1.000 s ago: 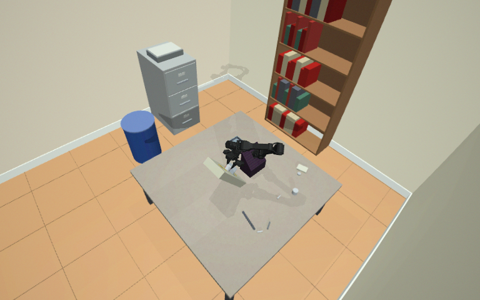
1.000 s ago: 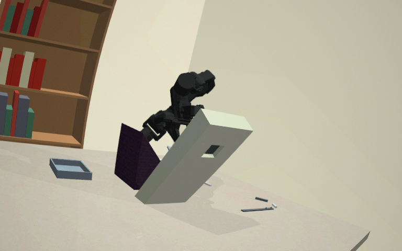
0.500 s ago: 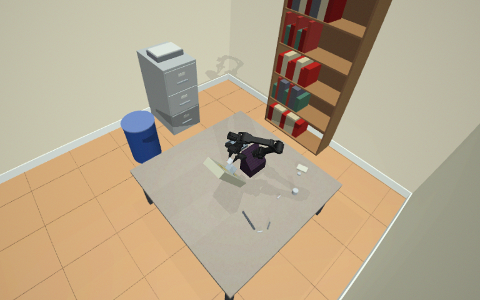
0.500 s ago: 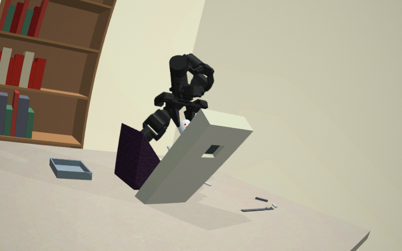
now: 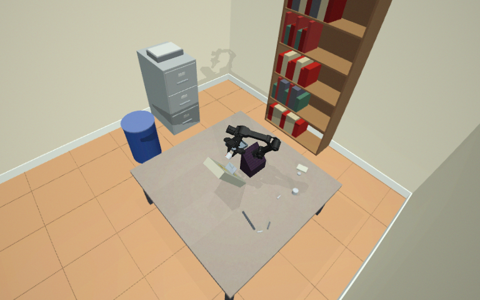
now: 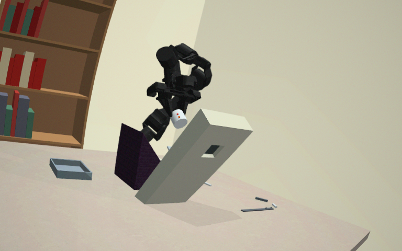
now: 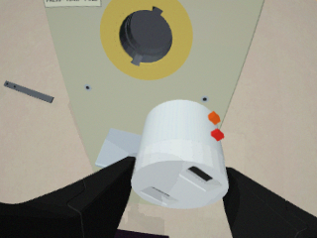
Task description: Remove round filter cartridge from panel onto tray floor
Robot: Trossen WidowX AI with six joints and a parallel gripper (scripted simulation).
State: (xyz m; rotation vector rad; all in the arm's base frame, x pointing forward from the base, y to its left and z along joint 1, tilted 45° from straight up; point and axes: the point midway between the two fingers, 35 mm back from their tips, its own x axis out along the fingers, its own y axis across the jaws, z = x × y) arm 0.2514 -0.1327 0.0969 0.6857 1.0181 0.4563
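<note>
The blue-grey tray lies 30 cm below my gripper tip, 30 cm behind it and 26 cm to the right of it. The rest, counted from my gripper tip: round filter cartridge: right at my gripper tip; then cream block: 58 cm behind, 32 cm to the left, 30 cm below.
</note>
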